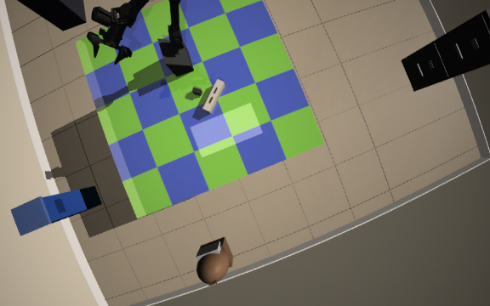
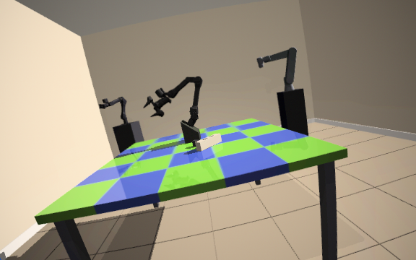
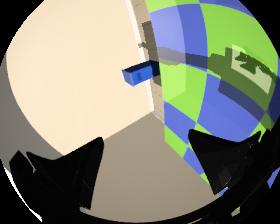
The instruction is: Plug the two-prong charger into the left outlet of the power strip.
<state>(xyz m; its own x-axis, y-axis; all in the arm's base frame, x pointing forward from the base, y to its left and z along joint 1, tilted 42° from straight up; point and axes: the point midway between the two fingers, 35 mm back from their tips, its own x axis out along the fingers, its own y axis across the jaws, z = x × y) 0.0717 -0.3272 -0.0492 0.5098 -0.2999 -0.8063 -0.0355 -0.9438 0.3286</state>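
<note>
Right now the two-prong charger is 38 cm to the left of my gripper tip, 28 cm below it and 18 cm ahead of it.
</note>
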